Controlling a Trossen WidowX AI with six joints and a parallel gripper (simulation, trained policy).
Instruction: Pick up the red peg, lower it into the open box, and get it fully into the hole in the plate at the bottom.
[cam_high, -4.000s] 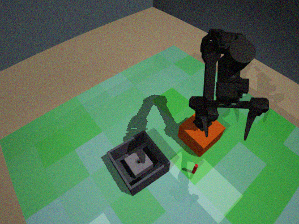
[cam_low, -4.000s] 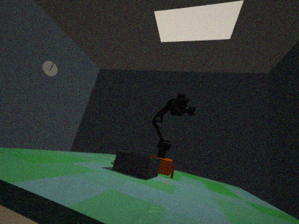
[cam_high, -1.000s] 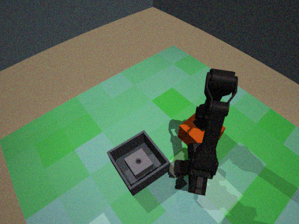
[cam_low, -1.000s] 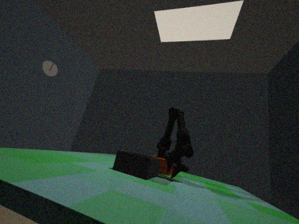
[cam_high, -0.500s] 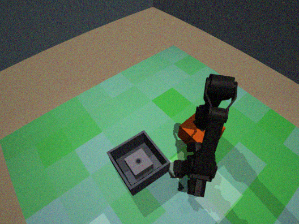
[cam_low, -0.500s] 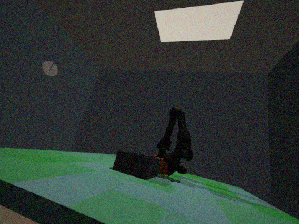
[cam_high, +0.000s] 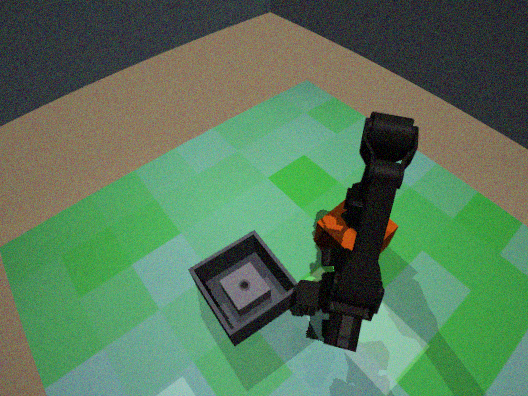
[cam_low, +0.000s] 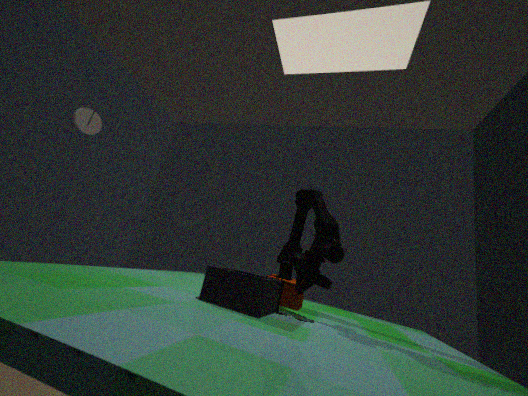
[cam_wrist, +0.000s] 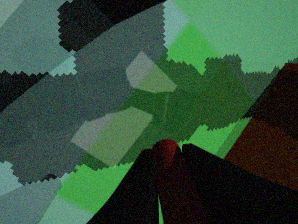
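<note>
The grey plate lies 14 cm to the right of my gripper tip, 14 cm ahead of it and 2 cm below it. Round my gripper tip: dark grey box (14 cm to the right, 14 cm ahead, 4 cm below); red peg (3 cm above, 1 cm to the left).
</note>
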